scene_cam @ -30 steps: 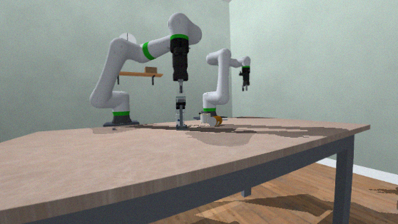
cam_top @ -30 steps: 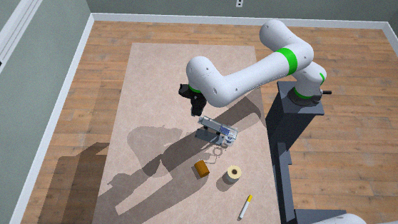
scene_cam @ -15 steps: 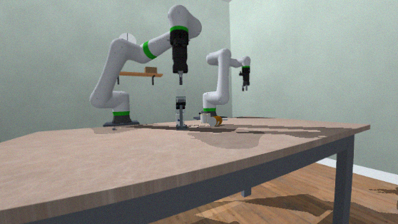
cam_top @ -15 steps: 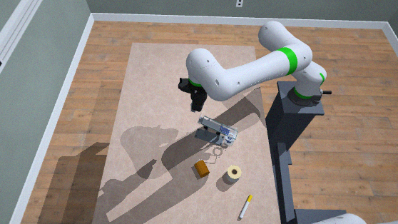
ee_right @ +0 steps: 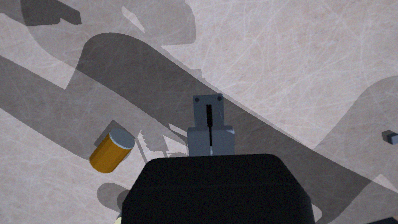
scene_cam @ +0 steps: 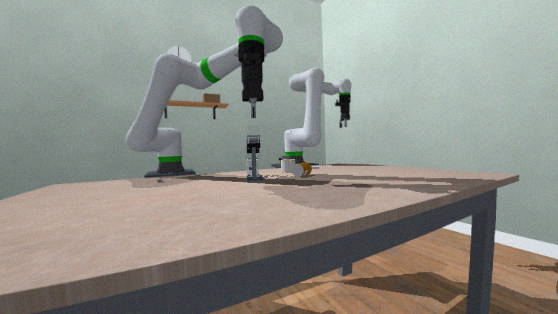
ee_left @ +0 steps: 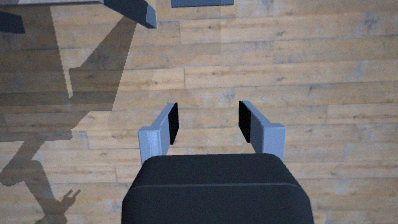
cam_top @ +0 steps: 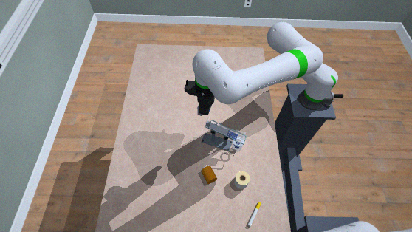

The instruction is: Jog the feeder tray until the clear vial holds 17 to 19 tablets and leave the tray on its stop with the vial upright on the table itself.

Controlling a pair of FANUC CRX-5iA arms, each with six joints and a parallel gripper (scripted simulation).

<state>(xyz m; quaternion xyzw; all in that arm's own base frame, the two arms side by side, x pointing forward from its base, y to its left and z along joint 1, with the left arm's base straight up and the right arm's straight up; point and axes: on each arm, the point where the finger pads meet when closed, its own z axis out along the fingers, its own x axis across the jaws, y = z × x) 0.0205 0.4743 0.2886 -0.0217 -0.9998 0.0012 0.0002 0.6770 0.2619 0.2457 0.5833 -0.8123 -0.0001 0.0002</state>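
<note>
My right gripper is now 10 cm past the feeder tray, 10 cm above it and 3 cm to the right of it. The rest, counted from my right hand: pale roll (24 cm to the left, 23 cm behind, 22 cm below); then orange bottle (22 cm to the left, 22 cm below, 6 cm behind); then clear vial (21 cm behind, 20 cm below, 5 cm to the left).
</note>
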